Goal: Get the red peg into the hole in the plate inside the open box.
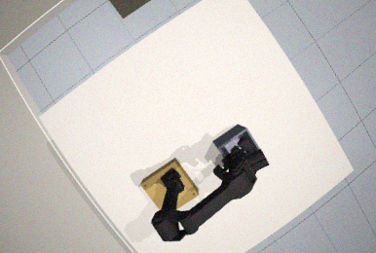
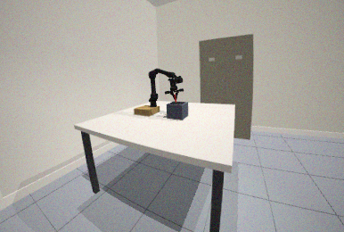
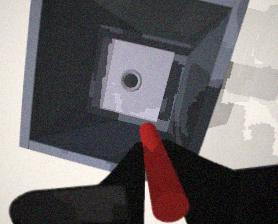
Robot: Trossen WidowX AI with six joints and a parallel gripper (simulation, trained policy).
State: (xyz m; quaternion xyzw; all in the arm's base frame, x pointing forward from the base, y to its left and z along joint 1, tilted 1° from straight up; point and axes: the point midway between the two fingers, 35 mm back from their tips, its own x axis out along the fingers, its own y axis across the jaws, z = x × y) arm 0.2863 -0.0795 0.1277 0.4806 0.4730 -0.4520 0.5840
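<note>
The pale plate lies 12 cm below my gripper tip, 4 cm to the right of it and 3 cm ahead of it. Also, from my gripper tip: red peg: 1 cm above.
</note>
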